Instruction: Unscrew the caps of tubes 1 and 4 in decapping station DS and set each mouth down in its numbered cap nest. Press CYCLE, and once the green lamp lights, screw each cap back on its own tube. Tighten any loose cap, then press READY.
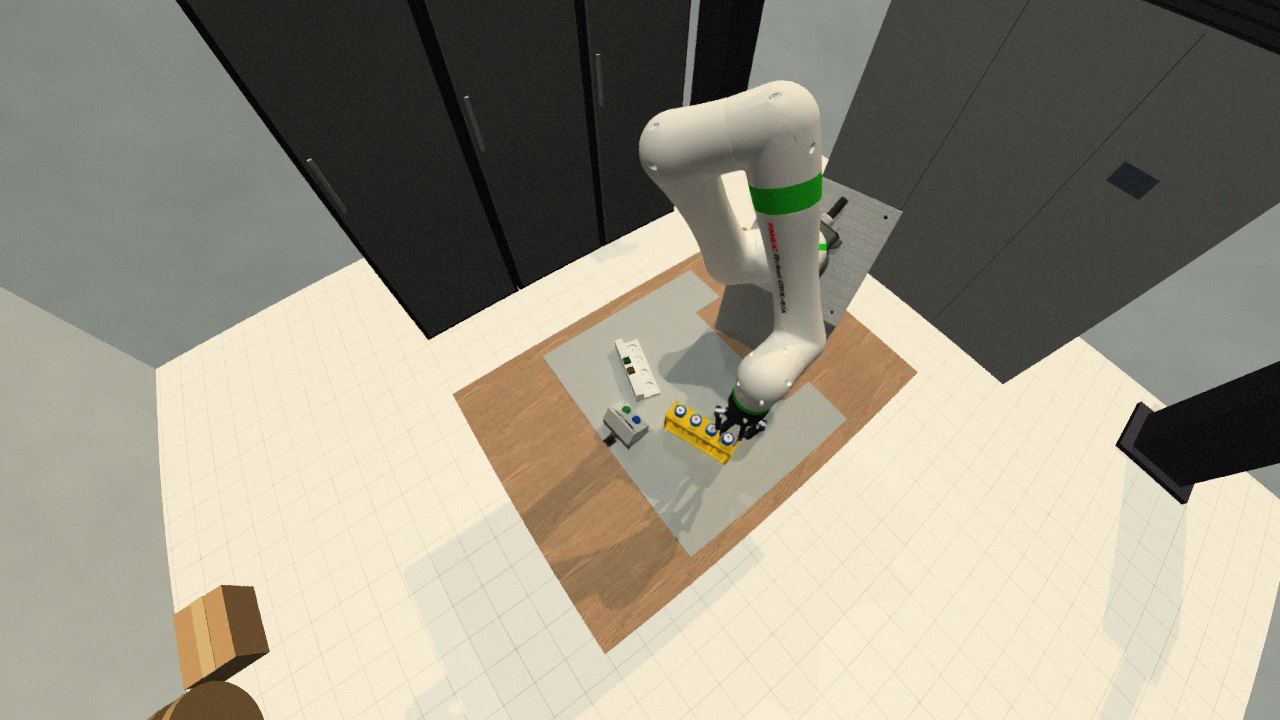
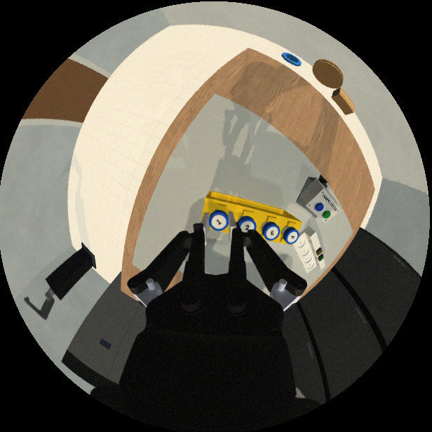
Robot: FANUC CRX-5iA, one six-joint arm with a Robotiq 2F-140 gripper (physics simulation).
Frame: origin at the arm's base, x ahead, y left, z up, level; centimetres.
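Seen in the pictures: gripper, fingertip midpoint: (image 1: 727, 439).
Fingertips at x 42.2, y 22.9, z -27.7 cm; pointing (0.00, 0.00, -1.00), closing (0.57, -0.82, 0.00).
Observation:
A point is followed by its place in that frame.
My gripper (image 1: 729, 435) {x 42.2, y 22.9, z -27.6 cm} (image 2: 218, 218) is shut on the blue-rimmed white cap 1 (image 2: 219, 220), with one fingertip on each side. Cap 1 is at the end of the yellow station (image 1: 698, 437) {x 47.6, y 17.0, z -30.0 cm} (image 2: 255, 202); whether it is lifted off its tube cannot be told. Cap 2 (image 2: 246, 224), partly behind a finger, cap 3 (image 2: 271, 231) and cap 4 (image 2: 291, 235) sit upright in the row. The white nest block (image 1: 648, 391) {x 48.1, y -6.3, z -38.2 cm} (image 2: 305, 252) has empty round nests and small lamps that look dark. The grey button box (image 1: 624, 424) {x 62.5, y 1.1, z -30.5 cm} (image 2: 311, 192) has green and blue buttons.
The grey mat (image 1: 689, 528) {x 64.0, y 34.8, z -38.8 cm} (image 2: 200, 130) lies on the wooden table (image 1: 501, 420) {x 92.4, y -25.8, z -39.0 cm} (image 2: 300, 107). The button box and nest block stand beyond the cap 4 end of the station. Dark cabinets (image 1: 501, 107) stand behind the table.

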